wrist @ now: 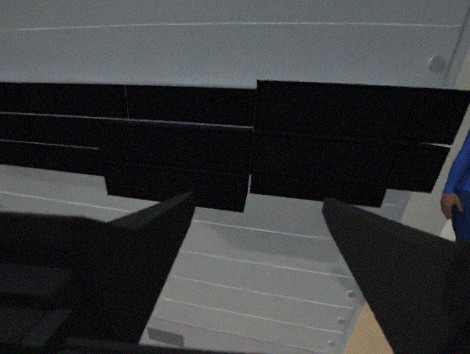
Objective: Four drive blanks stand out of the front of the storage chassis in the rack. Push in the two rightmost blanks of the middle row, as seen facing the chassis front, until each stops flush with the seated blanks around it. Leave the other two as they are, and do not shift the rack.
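Places are measured from the arm's base along level axes (x back, y up, z left), in millimetres.
Pixels of known places: gripper, between the fingertips: (pixel 258 201).
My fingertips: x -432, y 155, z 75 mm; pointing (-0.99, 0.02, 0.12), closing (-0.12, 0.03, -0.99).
Behind a point stands the place of what it marks.
The storage chassis (pixel 55 97) @(x -473, y 213, z 267 mm) is a black band across the grey rack. Its dark blanks have faint seams. In the middle row, the rightmost blank (pixel 320 155) @(x -441, y 186, z 42 mm) and the blank to its left (pixel 175 142) @(x -440, y 186, z 133 mm) stand out from the front. The top-right blank (pixel 360 107) @(x -441, y 213, z 26 mm) also stands out. Below the left middle blank, a dark block (pixel 175 185) @(x -440, y 155, z 135 mm) projects too; its seam is faint. My gripper (pixel 258 201) @(x -432, y 155, z 75 mm) is open and empty, its fingertips low in front of the projecting blanks. The left tip overlaps the lower left block in view; I cannot tell whether they touch.
Grey rack panels (pixel 225 55) @(x -490, y 250, z 113 mm) lie above the chassis, and more grey panels (pixel 260 255) @(x -491, y 61, z 66 mm) show below it between the fingers. A person in blue (pixel 462 172) stands at the right edge, beyond the rack. Tan floor (pixel 367 335) @(x -618, y -221, z -188 mm) shows at the lower right.
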